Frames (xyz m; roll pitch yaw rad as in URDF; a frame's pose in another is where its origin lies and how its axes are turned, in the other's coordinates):
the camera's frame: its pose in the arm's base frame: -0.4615 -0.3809 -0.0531 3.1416 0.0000 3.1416
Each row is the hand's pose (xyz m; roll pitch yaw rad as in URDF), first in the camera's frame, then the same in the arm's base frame.
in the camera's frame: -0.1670 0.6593 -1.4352 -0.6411 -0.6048 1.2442
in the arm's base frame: -0.2945 0.2784 1.3821 2.5005 0.6048 1.8974
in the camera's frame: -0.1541 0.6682 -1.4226 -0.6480 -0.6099 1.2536
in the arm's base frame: -0.3074 0.2873 1.3695 2.4936 0.6099 1.8880
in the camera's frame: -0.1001 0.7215 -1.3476 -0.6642 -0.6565 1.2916
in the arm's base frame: -0.3614 0.3406 1.2945 2.4774 0.6565 1.8500
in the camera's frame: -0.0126 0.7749 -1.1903 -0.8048 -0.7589 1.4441
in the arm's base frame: -0.4489 0.3940 1.1372 2.3368 0.7589 1.6975
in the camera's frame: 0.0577 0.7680 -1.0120 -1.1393 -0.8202 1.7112
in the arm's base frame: -0.5192 0.3871 0.9589 2.0023 0.8202 1.4304
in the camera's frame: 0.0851 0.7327 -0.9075 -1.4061 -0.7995 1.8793
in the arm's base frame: -0.5466 0.3518 0.8544 1.7355 0.7995 1.2623
